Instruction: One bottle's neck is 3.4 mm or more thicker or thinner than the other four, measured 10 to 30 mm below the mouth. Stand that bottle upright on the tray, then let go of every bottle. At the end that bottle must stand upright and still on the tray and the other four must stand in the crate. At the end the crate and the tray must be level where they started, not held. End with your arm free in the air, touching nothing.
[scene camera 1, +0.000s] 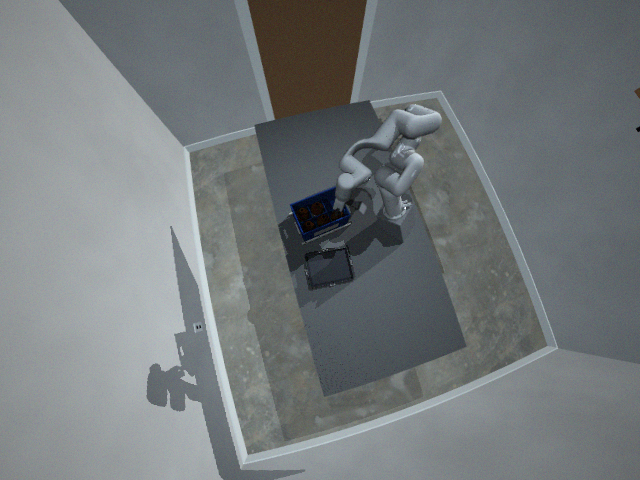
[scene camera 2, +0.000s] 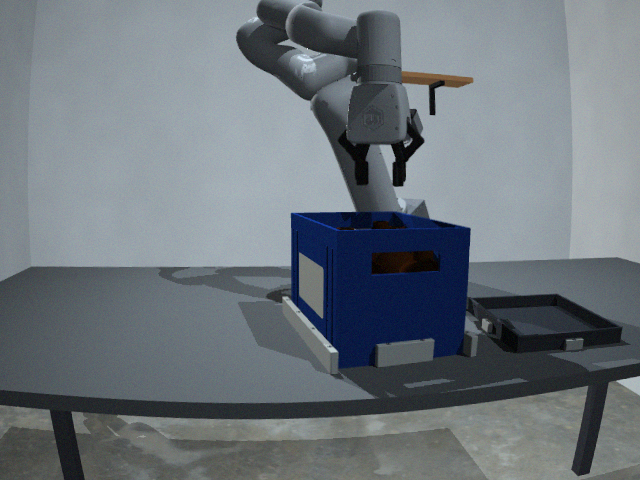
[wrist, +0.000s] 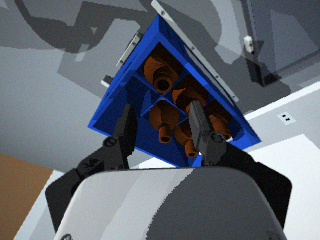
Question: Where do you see my gripper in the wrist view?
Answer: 162, 112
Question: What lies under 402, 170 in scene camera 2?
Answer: My gripper.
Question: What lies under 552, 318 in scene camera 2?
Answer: A black tray.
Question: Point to a blue crate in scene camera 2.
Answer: At 332, 284
